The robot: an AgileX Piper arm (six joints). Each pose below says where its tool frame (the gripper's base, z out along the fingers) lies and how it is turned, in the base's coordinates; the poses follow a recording.
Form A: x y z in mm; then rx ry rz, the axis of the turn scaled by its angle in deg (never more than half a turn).
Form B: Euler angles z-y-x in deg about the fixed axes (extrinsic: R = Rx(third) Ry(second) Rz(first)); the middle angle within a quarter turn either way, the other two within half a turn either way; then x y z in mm. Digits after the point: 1 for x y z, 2 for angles.
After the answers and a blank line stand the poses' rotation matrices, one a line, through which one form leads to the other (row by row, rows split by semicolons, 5 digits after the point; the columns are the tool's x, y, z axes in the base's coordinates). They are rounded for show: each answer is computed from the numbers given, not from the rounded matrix.
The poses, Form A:
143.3 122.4 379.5 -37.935 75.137 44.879
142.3 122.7 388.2 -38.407 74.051 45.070
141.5 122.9 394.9 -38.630 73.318 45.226
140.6 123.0 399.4 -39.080 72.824 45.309
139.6 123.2 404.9 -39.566 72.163 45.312
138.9 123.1 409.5 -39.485 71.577 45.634
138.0 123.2 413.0 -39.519 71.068 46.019
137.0 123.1 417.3 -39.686 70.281 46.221
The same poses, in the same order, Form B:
84.43 35.42 -79.52 143.3 122.4 379.5
83.44 34.72 -78.71 142.3 122.7 388.2
82.81 34.28 -78.11 141.5 122.9 394.9
82.36 33.81 -77.91 140.6 123.0 399.4
81.69 33.31 -77.58 139.6 123.2 404.9
81.36 32.99 -76.95 138.9 123.1 409.5
81.15 32.58 -76.47 138.0 123.2 413.0
80.55 32.10 -75.83 137.0 123.1 417.3

0.07912 -0.81109 0.57954; 0.12574 0.58484 0.80134; -0.98890 0.00947 0.14826
0.09391 -0.81659 0.56953; 0.13075 0.57722 0.80605; -0.98696 -0.00123 0.16098
0.10341 -0.81982 0.56321; 0.13543 0.57258 0.80859; -0.98538 -0.00734 0.17023
0.11052 -0.82352 0.55642; 0.13528 0.56711 0.81246; -0.98462 -0.01452 0.17408
0.12073 -0.82693 0.54919; 0.13540 0.56178 0.81613; -0.98341 -0.02417 0.17980
0.12596 -0.82928 0.54446; 0.14365 0.55829 0.81711; -0.98158 -0.02471 0.18945
0.12969 -0.83262 0.53845; 0.15066 0.55327 0.81926; -0.98004 -0.02513 0.19719
0.13912 -0.83561 0.53142; 0.15692 0.54846 0.82132; -0.97776 -0.03087 0.20742

